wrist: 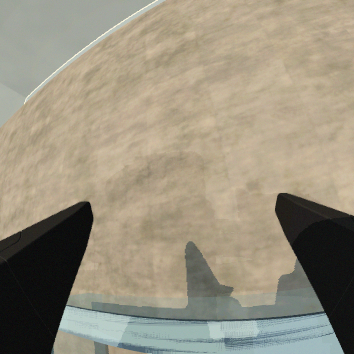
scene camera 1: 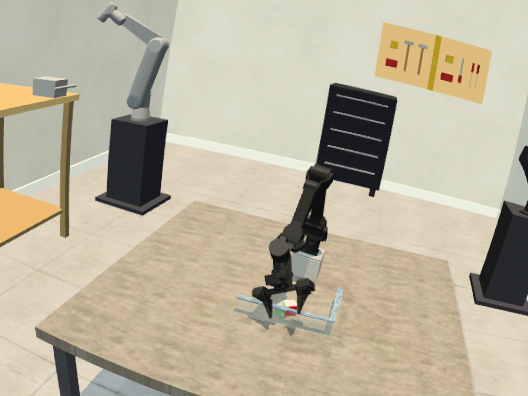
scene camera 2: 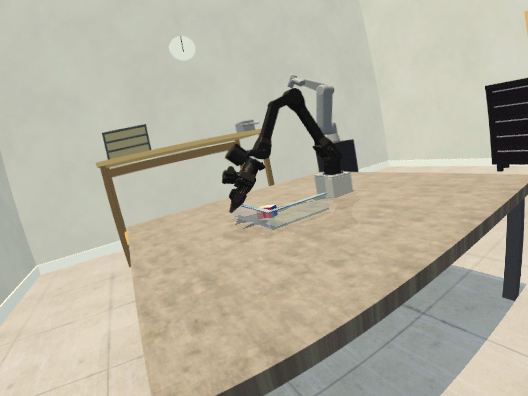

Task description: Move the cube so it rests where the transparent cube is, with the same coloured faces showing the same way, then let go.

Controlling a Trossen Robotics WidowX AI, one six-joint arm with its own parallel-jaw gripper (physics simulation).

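Where they show: gripper, fingertip midpoint: [wrist: 185, 206] [scene camera 1: 284, 316] [scene camera 2: 232, 208]; arm's base, link origin: [scene camera 1: 310, 250] [scene camera 2: 333, 173].
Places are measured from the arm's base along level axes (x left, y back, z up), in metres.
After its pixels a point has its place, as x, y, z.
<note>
The cube [scene camera 1: 290, 304] [scene camera 2: 268, 210] is small and sits on the table inside the low clear walls. Scene camera 1 shows white, green and red faces; scene camera 2 shows red, white and blue. Paler tinted patches right against it look like the transparent cube, but its outline and faces are too small to tell. The cube does not show in the wrist view. My gripper [scene camera 1: 285, 314] {0.029, -0.473, -0.018} [scene camera 2: 233, 210] {0.029, -0.473, -0.018} [wrist: 185, 206] {0.029, -0.473, -0.018} is open and empty. Its fingertips point down, low over the table, outside the long clear wall, with that wall between them and the cube.
The clear wall [scene camera 1: 320, 317] {0.131, -0.406, -0.030} [scene camera 2: 302, 212] {0.174, -0.288, -0.066} [wrist: 190, 329] {0.036, -0.414, -0.030} has a pale blue top edge and meets a second wall [scene camera 1: 336, 304] {0.165, -0.300, -0.030} at a corner beside the cube. The arm's pale base block [scene camera 1: 309, 266] {0.018, -0.058, -0.037} [scene camera 2: 334, 185] {0.055, -0.046, -0.039} stands on the table [scene camera 1: 150, 280] {-0.461, -0.406, -0.090} [scene camera 2: 260, 300] {0.525, -0.612, -0.090} behind the walls.
</note>
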